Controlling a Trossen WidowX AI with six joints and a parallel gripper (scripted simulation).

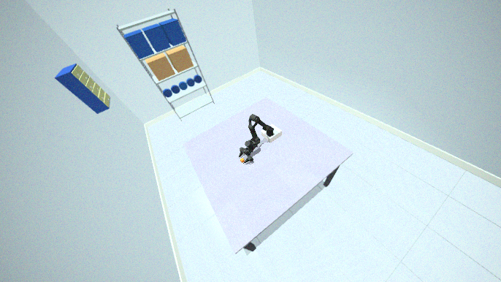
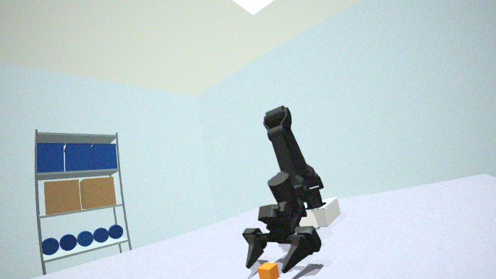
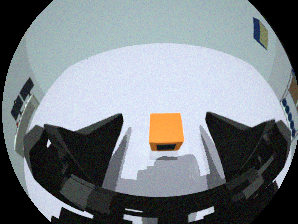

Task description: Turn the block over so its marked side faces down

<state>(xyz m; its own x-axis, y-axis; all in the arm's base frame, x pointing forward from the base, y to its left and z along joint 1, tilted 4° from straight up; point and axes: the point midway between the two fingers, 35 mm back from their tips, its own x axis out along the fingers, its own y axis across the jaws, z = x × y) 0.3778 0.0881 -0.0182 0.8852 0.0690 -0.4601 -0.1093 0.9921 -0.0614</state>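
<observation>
Right now my gripper tip is 2 cm past the block and 1 cm above it.
</observation>
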